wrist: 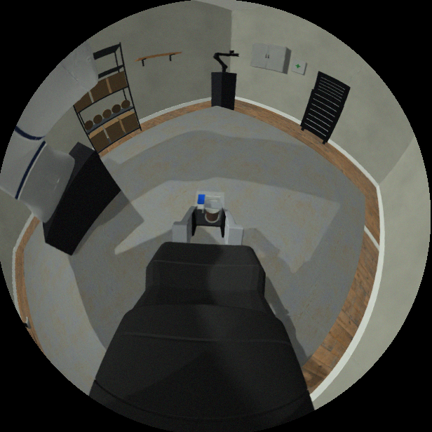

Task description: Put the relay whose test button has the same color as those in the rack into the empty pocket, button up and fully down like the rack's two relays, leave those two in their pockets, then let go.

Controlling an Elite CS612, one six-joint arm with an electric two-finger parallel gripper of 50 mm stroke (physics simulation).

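My gripper [208, 215] is shut on a relay [212, 202] with a blue test button, in the middle of the wrist view. The relay has a clear housing, and a round brown part shows inside it between the fingers. The blue button [201, 199] is at the relay's upper left corner, beyond the fingertips. The relay is held away from any surface, with the floor far behind it. The rack, its two relays and the empty pocket do not show in this view.
A black block-shaped stand [82, 200] is at the left, beside the white arm [47, 182]. A shelf unit [129, 94] with boxes stands by the back wall. A dark pedestal [223, 91] and a black slatted rack [336, 80] stand farther right.
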